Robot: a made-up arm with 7 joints. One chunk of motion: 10 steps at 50 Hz.
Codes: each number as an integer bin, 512 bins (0 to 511) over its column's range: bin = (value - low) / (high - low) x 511, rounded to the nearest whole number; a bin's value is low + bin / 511 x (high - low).
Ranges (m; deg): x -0.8..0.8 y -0.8..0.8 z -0.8..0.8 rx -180..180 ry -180..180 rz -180..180
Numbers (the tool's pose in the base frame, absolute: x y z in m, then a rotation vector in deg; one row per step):
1: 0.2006 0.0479 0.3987 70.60 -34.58 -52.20
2: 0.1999 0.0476 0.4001 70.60 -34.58 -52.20
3: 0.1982 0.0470 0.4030 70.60 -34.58 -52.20
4: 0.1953 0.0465 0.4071 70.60 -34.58 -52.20
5: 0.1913 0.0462 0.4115 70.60 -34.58 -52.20
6: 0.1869 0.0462 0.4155 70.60 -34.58 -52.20
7: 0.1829 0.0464 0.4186 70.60 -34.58 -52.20
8: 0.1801 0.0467 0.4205 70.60 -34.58 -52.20
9: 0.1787 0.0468 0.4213 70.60 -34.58 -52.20
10: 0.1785 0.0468 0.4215 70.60 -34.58 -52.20
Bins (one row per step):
1: 320 271 383 356 206 181
2: 319 271 383 356 206 181
3: 319 271 384 356 206 181
4: 318 270 386 356 206 181
5: 317 270 387 356 206 181
6: 315 270 388 356 206 181
7: 314 270 389 356 206 181
8: 313 270 390 356 206 181
9: 313 270 390 356 206 181
10: 313 270 390 356 206 181

